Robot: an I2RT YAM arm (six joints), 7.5 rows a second.
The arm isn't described. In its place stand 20 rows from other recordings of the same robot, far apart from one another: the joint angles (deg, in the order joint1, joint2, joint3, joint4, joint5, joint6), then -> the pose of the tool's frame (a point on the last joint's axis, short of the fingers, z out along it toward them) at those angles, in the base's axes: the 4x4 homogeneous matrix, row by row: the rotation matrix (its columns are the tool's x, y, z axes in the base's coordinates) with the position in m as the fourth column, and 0 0 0 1 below.
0.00 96.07 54.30 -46.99 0.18 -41.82 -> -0.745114 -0.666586 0.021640 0.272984; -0.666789 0.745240 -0.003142 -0.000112; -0.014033 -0.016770 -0.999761 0.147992; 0 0 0 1
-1.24 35.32 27.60 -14.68 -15.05 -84.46 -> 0.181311 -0.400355 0.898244 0.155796; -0.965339 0.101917 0.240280 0.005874; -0.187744 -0.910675 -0.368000 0.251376; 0 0 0 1
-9.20 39.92 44.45 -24.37 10.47 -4.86 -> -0.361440 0.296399 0.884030 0.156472; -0.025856 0.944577 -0.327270 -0.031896; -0.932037 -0.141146 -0.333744 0.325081; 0 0 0 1
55.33 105.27 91.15 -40.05 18.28 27.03 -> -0.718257 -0.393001 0.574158 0.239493; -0.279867 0.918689 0.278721 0.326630; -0.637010 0.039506 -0.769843 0.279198; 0 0 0 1
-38.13 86.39 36.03 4.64 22.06 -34.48 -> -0.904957 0.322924 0.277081 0.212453; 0.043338 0.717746 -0.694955 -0.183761; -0.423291 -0.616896 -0.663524 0.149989; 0 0 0 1
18.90 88.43 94.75 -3.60 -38.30 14.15 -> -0.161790 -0.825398 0.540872 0.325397; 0.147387 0.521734 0.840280 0.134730; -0.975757 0.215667 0.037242 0.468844; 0 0 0 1
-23.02 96.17 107.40 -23.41 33.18 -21.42 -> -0.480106 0.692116 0.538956 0.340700; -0.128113 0.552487 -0.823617 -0.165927; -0.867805 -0.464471 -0.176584 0.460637; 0 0 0 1
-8.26 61.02 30.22 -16.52 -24.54 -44.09 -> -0.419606 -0.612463 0.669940 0.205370; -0.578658 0.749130 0.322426 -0.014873; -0.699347 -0.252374 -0.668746 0.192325; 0 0 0 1
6.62 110.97 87.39 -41.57 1.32 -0.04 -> -0.901287 -0.106266 0.419987 0.406446; -0.105304 0.994112 0.025552 0.046346; -0.420229 -0.021197 -0.907170 0.217556; 0 0 0 1
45.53 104.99 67.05 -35.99 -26.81 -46.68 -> 0.065167 -0.986719 -0.148793 0.232099; -0.860520 -0.131064 0.492269 0.259355; -0.505232 0.095960 -0.857632 0.163563; 0 0 0 1
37.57 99.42 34.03 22.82 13.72 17.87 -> -0.649603 -0.267455 0.711677 0.242735; -0.123617 0.960780 0.248235 0.176076; -0.750156 0.073279 -0.657188 0.102727; 0 0 0 1
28.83 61.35 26.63 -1.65 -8.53 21.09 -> -0.693947 -0.355624 0.626075 0.187475; 0.024227 0.857492 0.513927 0.109221; -0.719619 0.371806 -0.586438 0.190193; 0 0 0 1
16.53 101.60 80.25 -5.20 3.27 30.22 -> -0.488621 0.012494 0.872407 0.404278; 0.379151 0.903592 0.199415 0.117865; -0.785808 0.428212 -0.446251 0.289833; 0 0 0 1
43.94 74.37 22.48 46.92 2.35 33.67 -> -0.419993 -0.517947 0.745209 0.185671; 0.364560 0.655687 0.661189 0.176898; -0.831085 0.549368 -0.086561 0.202505; 0 0 0 1
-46.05 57.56 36.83 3.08 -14.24 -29.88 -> -0.449058 0.359171 0.818134 0.167430; -0.229933 0.838357 -0.494255 -0.161064; -0.863411 -0.410065 -0.293885 0.272801; 0 0 0 1
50.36 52.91 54.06 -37.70 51.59 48.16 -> -0.310678 0.231786 0.921821 0.137431; 0.350523 0.929398 -0.115555 0.122164; -0.883523 0.287219 -0.369990 0.331756; 0 0 0 1
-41.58 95.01 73.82 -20.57 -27.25 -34.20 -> -0.600078 -0.003351 0.799934 0.289074; -0.135624 0.985940 -0.097609 -0.234680; -0.788360 -0.167063 -0.592096 0.273515; 0 0 0 1
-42.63 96.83 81.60 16.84 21.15 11.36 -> 0.196951 0.875354 0.441548 0.293478; 0.068390 0.437006 -0.896855 -0.287609; -0.978025 0.206834 0.026204 0.372172; 0 0 0 1
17.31 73.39 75.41 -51.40 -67.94 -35.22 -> -0.195345 -0.979821 -0.042318 0.223273; -0.287758 0.016013 0.957569 0.104144; -0.937569 0.199234 -0.285080 0.368766; 0 0 0 1
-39.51 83.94 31.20 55.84 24.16 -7.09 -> -0.069163 0.894092 0.442510 0.217971; -0.088935 0.436280 -0.895405 -0.198631; -0.993633 -0.101283 0.049342 0.223116; 0 0 0 1
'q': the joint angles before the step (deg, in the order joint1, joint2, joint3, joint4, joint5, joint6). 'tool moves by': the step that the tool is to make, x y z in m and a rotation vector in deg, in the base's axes. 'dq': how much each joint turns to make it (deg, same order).
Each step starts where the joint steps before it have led.
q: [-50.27 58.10 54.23 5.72 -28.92 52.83]
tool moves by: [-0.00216 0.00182 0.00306 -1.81 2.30 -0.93]
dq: [-0.01 -0.44 1.23 -3.34 0.87 -3.35]
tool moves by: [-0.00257 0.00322 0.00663 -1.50 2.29 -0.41]
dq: [0.09 -0.44 2.11 -4.29 0.54 -3.07]
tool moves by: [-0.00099 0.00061 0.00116 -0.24 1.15 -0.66]
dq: [0.00 -0.09 0.70 -1.86 0.70 -1.14]
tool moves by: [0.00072 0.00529 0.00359 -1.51 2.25 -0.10]
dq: [1.23 -0.35 1.40 -3.34 1.49 -2.90]
